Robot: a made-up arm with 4 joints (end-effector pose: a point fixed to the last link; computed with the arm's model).
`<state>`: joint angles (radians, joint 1 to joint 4).
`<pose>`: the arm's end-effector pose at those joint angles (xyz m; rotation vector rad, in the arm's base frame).
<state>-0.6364 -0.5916 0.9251 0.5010</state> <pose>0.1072 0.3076 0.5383 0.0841 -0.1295 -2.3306</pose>
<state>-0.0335 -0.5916 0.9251 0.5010</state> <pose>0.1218 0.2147 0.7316 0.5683 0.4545 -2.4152</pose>
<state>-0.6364 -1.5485 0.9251 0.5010</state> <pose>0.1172 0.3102 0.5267 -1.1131 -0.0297 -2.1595</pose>
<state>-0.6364 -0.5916 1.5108 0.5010</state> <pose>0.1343 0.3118 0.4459 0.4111 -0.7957 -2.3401</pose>
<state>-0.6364 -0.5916 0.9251 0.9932</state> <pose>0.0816 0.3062 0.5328 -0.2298 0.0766 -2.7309</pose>
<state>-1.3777 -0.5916 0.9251 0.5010</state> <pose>0.0372 0.2565 0.2908 -0.4755 -0.7819 -2.0079</pose>
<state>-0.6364 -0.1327 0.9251 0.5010</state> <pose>0.1000 0.3052 0.5393 0.6606 -0.1694 -2.2577</pose>
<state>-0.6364 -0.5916 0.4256 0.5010</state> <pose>0.1183 0.2763 0.6138 -0.1848 0.4161 -2.1977</pose>
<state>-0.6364 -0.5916 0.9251 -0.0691</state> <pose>0.1304 0.3220 0.5515 0.3816 -0.3209 -1.8224</pose>
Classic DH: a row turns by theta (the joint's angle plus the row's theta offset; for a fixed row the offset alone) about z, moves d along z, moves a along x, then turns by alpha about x. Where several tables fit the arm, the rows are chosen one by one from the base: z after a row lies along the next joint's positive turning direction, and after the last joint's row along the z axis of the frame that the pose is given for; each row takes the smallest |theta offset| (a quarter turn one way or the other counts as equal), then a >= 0, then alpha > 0; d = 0 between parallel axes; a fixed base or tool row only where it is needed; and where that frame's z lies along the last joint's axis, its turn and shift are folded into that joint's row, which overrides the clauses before.
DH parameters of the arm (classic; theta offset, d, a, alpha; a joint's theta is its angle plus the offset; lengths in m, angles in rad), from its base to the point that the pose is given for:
base (fixed): 1.2776 0.5029 -0.0346 1.7789
joint 1: -1.1547 0.2337 -0.0984 0.9823
joint 2: 1.1777 -0.2231 0.0369 1.0565
joint 3: 0.2051 -0.1219 -0.2126 1.8813
joint 4: -1.1331 -0.0521 0.0227 2.5139
tool (fixed): -2.2231 -0.0832 0 0

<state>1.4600 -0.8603 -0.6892 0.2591</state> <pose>0.0983 -0.3857 0.6150 1.0879 1.9035 0.1818</pose>
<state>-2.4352 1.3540 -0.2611 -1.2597</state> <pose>-0.1465 0.0068 0.3907 0.4694 0.5705 0.5518</pose>
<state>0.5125 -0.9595 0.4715 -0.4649</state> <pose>0.1449 -0.0239 0.8861 1.3175 0.8275 -1.4684</pose>
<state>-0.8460 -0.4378 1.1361 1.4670</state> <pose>0.0508 0.3159 0.4133 -0.2068 -0.1036 -3.1317</pose>
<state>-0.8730 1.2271 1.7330 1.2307</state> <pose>0.2011 0.3629 0.4768 -2.4744 -0.2741 1.7766</pose>
